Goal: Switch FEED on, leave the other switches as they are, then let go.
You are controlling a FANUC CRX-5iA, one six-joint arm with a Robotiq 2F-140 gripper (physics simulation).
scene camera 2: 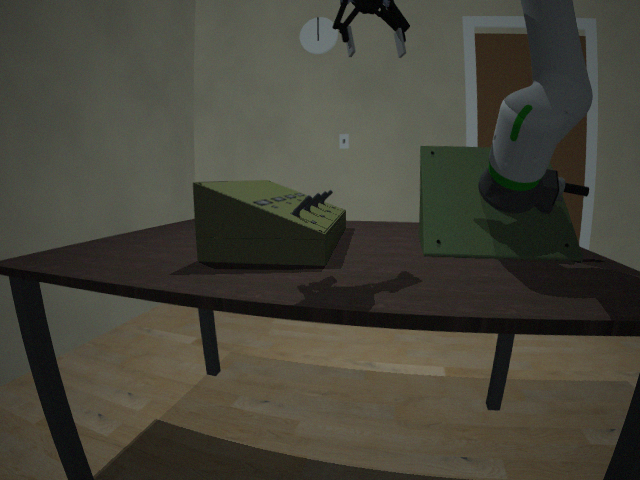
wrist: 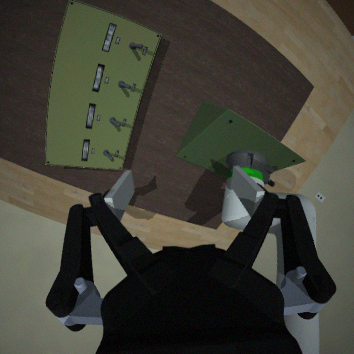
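Pixels of known places: gripper, fingertip midpoint: (scene camera 2: pixel 378 54) (wrist: pixel 182 178); arm's base at its link origin: (scene camera 2: pixel 508 189) (wrist: pixel 246 159).
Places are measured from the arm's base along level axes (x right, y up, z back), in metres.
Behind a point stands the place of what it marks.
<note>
The yellow-green switch box (scene camera 2: pixel 261 242) {x -0.336, y -0.098, z -0.474 m} (wrist: pixel 67 100) {x -0.138, y -0.001, z -0.610 m} stands on the table, with four dark levers on its sloping top. The FEED lever (scene camera 2: pixel 303 206) {x -0.257, y -0.036, z -0.423 m} (wrist: pixel 108 154) {x -0.247, y -0.030, z -0.426 m} is the nearest one in the scene view and the lowest one in the wrist view, beside the shortest label plate (wrist: pixel 85 150) {x -0.274, y -0.028, z -0.504 m}. The other levers (wrist: pixel 116 121) {x -0.129, y -0.024, z -0.451 m} (wrist: pixel 125 85) {x -0.018, y -0.020, z -0.477 m} (wrist: pixel 135 46) {x 0.093, y -0.029, z -0.510 m} stand in a row beyond it. In the scene view all the levers slant up to the right, roughly alike; the label lettering is too blurred to read. My gripper (scene camera 2: pixel 376 50) {x -0.052, y 0.330, z -0.312 m} (wrist: pixel 182 178) {x -0.052, y 0.330, z -0.312 m} is open and empty, high above the table and right of the box.
A green slanted mount (scene camera 2: pixel 454 201) {x -0.051, y -0.031, z -0.132 m} (wrist: pixel 245 135) {x 0.059, y 0.075, z -0.116 m} stands on the dark table (scene camera 2: pixel 382 240) {x -0.007, y -0.141, z -0.313 m} (wrist: pixel 175 65) {x 0.128, y -0.141, z -0.382 m}, right of the box. The white robot arm (scene camera 2: pixel 524 129) {x -0.198, y 0.116, z -0.003 m} (wrist: pixel 237 205) {x -0.114, y 0.160, z -0.037 m} rises from it. A wall clock (scene camera 2: pixel 310 38) and a brown door (scene camera 2: pixel 501 77) are behind.
</note>
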